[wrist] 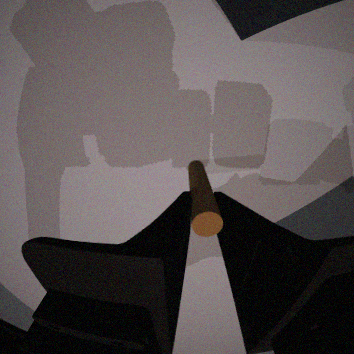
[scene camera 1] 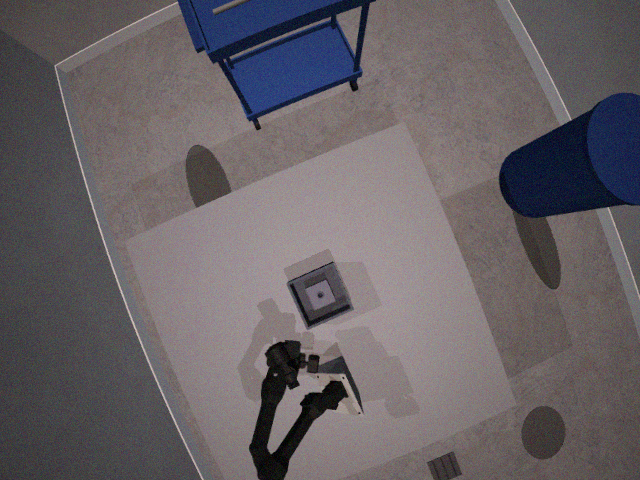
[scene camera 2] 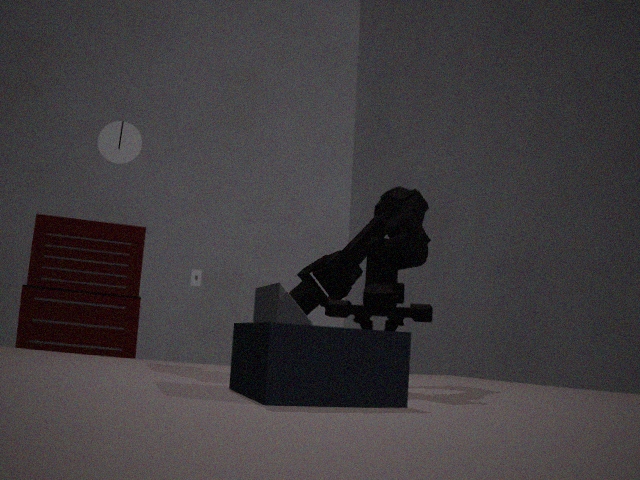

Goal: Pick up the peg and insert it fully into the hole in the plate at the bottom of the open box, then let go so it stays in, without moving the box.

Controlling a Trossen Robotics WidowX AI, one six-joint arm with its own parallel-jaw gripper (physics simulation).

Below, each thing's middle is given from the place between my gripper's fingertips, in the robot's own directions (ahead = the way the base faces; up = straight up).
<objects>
Now: hand 1 cm above the brown peg (wrist: 206, 220). Also, from my hand: dark grey box (scene camera 2: 277, 364) 17 cm ahead, 18 cm to the right.
</objects>
